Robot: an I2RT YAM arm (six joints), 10 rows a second.
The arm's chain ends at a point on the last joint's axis. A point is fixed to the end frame.
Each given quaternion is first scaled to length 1.
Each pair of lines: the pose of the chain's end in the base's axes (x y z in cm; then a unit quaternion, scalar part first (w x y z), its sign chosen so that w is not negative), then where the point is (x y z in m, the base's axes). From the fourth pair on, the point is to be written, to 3 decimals.
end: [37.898, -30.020, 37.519, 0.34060, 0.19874, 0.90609, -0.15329]
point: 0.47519 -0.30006 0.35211
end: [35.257, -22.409, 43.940, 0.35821, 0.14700, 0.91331, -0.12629]
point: 0.44853 -0.21216 0.41848
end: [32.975, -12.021, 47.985, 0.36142, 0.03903, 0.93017, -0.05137]
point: 0.41911 -0.08298 0.45942
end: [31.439, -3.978, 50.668, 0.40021, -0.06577, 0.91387, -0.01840]
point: 0.395 0.016 0.492
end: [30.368, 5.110, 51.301, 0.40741, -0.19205, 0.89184, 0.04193]
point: 0.365 0.127 0.500
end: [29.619, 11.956, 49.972, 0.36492, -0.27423, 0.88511, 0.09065]
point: 0.341 0.206 0.483
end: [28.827, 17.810, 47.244, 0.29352, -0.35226, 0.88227, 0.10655]
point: 0.316 0.269 0.445
